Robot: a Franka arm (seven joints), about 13 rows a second.
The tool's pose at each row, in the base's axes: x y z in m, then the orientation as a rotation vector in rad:
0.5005, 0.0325, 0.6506, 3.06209, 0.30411, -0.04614
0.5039, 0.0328, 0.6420, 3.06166, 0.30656, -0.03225
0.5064, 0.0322, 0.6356, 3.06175, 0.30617, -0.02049
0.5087, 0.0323, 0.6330, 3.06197, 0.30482, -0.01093
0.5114, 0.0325, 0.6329, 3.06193, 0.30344, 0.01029
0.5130, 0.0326, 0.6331, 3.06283, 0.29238, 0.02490
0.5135, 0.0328, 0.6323, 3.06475, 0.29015, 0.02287
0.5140, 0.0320, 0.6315, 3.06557, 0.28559, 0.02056
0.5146, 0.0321, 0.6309, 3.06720, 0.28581, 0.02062
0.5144, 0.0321, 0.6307, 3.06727, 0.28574, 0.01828
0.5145, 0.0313, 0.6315, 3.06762, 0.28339, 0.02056
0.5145, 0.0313, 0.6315, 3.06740, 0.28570, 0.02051
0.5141, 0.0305, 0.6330, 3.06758, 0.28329, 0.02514
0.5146, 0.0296, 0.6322, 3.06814, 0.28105, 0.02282
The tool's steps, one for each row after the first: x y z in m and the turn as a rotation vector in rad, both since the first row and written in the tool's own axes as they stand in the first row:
0.0037, -0.0001, 0.0085, -0.00128, 0.00899, -0.00132
0.0063, 0.0005, 0.0148, -0.00207, 0.01657, -0.00081
0.0086, 0.0007, 0.0174, -0.00263, 0.02272, 0.00027
0.0113, 0.0011, 0.0174, -0.00416, 0.03639, 0.00161
0.0129, 0.0013, 0.0172, -0.00506, 0.04560, 0.00912
0.0135, 0.0012, 0.0179, -0.00322, 0.04440, 0.01061
0.0138, 0.0020, 0.0188, -0.00265, 0.04286, 0.01355
0.0145, 0.0020, 0.0193, -0.00102, 0.04305, 0.01348
0.0143, 0.0019, 0.0196, -0.00082, 0.04154, 0.01348
0.0142, 0.0028, 0.0188, -0.00079, 0.04298, 0.01507
0.0142, 0.0028, 0.0188, -0.00082, 0.04300, 0.01356
0.0136, 0.0036, 0.0174, -0.00110, 0.04594, 0.01522
0.0139, 0.0045, 0.0182, -0.00059, 0.04443, 0.01665

